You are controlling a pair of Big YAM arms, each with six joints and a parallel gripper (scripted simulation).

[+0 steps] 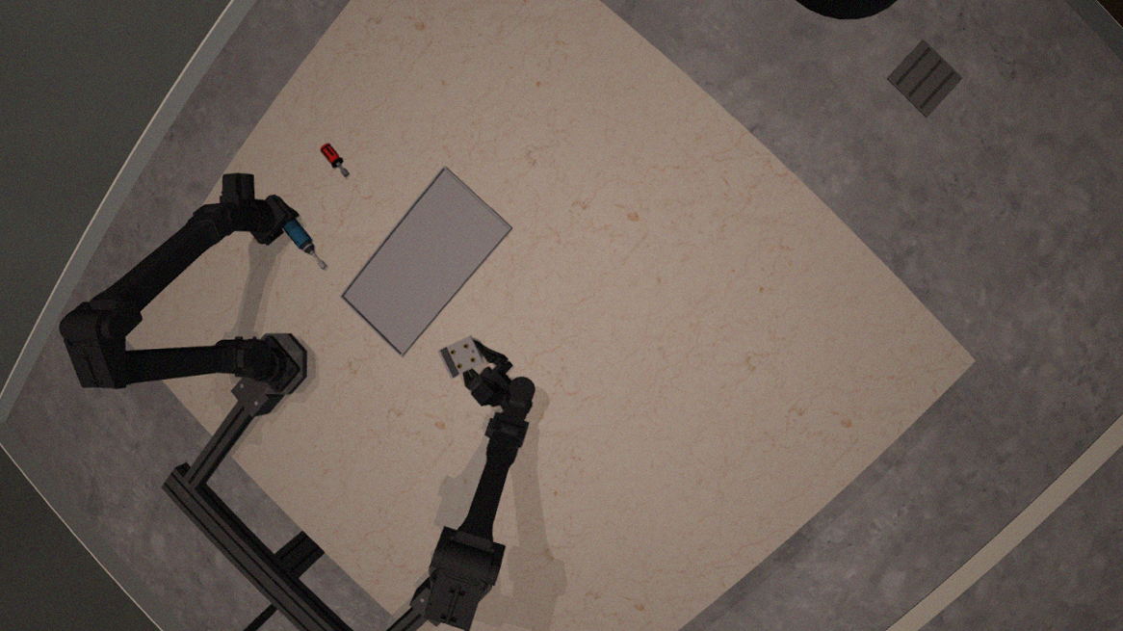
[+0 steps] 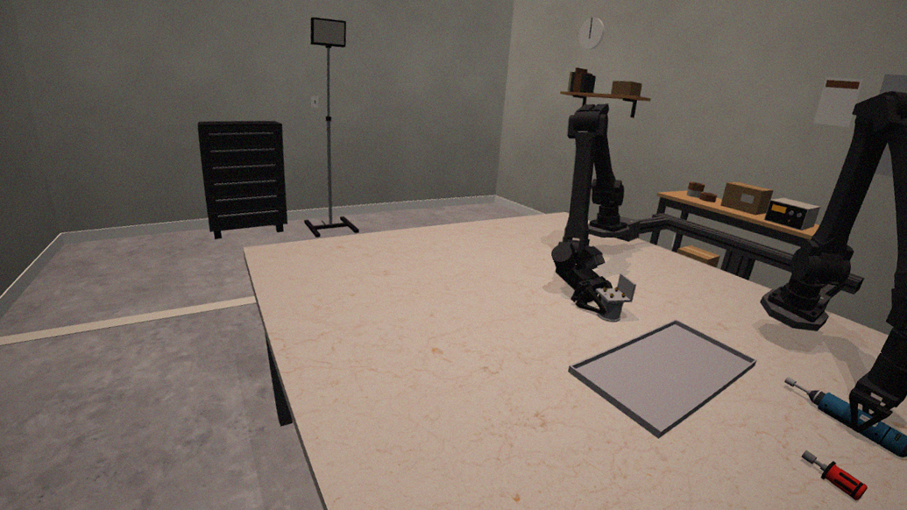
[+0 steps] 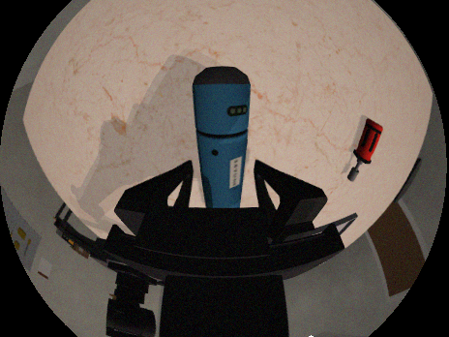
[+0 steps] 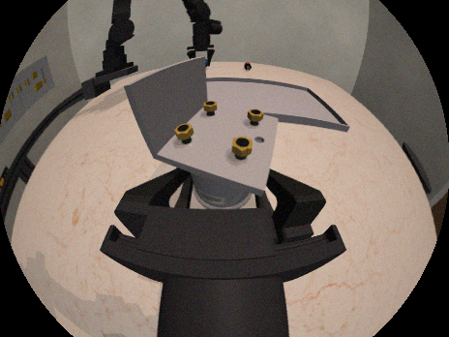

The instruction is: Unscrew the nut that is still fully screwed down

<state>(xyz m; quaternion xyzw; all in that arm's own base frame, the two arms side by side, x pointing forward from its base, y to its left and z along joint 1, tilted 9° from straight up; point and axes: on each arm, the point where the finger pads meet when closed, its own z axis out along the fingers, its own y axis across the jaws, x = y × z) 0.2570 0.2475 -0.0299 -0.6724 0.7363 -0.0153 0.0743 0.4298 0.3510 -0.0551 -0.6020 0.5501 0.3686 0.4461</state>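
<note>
Now: right hand 1 cm below the joint module. The rest, counted from my right hand: flat grey tray 24 cm to the left, 5 cm ahead, 2 cm below; red-handled screwdriver 58 cm to the left, 5 cm ahead, 1 cm below; grey bracket 5 cm above.
</note>
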